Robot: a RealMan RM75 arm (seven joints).
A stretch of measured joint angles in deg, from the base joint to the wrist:
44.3, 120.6, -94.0, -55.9, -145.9, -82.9, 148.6
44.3, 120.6, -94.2, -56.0, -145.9, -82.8, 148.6
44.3, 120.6, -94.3, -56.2, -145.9, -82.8, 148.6
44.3, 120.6, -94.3, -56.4, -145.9, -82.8, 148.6
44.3, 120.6, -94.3, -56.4, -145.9, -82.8, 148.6
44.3, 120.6, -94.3, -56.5, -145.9, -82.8, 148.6
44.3, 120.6, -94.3, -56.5, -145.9, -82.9, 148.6
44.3, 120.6, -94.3, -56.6, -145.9, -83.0, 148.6
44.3, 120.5, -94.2, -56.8, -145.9, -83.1, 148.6
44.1, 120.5, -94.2, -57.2, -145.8, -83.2, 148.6
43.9, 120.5, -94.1, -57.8, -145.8, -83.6, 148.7
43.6, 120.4, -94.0, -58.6, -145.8, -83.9, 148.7
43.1, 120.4, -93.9, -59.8, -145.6, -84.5, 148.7
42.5, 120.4, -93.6, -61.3, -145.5, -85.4, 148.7
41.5, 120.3, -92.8, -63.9, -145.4, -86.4, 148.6
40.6, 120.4, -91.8, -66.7, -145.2, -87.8, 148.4
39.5, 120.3, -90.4, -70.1, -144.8, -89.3, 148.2
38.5, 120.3, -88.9, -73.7, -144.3, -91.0, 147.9
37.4, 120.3, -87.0, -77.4, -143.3, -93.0, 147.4
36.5, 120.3, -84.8, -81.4, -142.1, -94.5, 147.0
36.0, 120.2, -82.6, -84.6, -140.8, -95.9, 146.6
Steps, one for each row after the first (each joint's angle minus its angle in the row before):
0.0, 0.0, -0.2, -0.1, 0.0, 0.1, 0.0
0.0, 0.0, -0.1, -0.2, 0.0, 0.0, 0.0
0.0, 0.0, 0.0, -0.2, 0.0, 0.0, 0.0
0.0, 0.0, 0.0, 0.0, 0.0, 0.0, 0.0
0.0, 0.0, 0.0, -0.1, 0.0, 0.0, 0.0
0.0, 0.0, 0.0, 0.0, 0.0, -0.1, 0.0
0.0, 0.0, 0.0, -0.1, 0.0, -0.1, 0.0
0.0, -0.1, 0.1, -0.2, 0.0, -0.1, 0.0
-0.2, 0.0, 0.0, -0.4, 0.1, -0.1, 0.0
-0.2, 0.0, 0.1, -0.6, 0.0, -0.4, 0.1
-0.3, -0.1, 0.1, -0.8, 0.0, -0.3, 0.0
-0.5, 0.0, 0.1, -1.2, 0.2, -0.6, 0.0
-0.6, 0.0, 0.3, -1.5, 0.1, -0.9, 0.0
-1.0, -0.1, 0.8, -2.6, 0.1, -1.0, -0.1
-0.9, 0.1, 1.0, -2.8, 0.2, -1.4, -0.2
-1.1, -0.1, 1.4, -3.4, 0.4, -1.5, -0.2
-1.0, 0.0, 1.5, -3.6, 0.5, -1.7, -0.3
-1.1, 0.0, 1.9, -3.7, 1.0, -2.0, -0.5
-0.9, 0.0, 2.2, -4.0, 1.2, -1.5, -0.4
-0.5, -0.1, 2.2, -3.2, 1.3, -1.4, -0.4

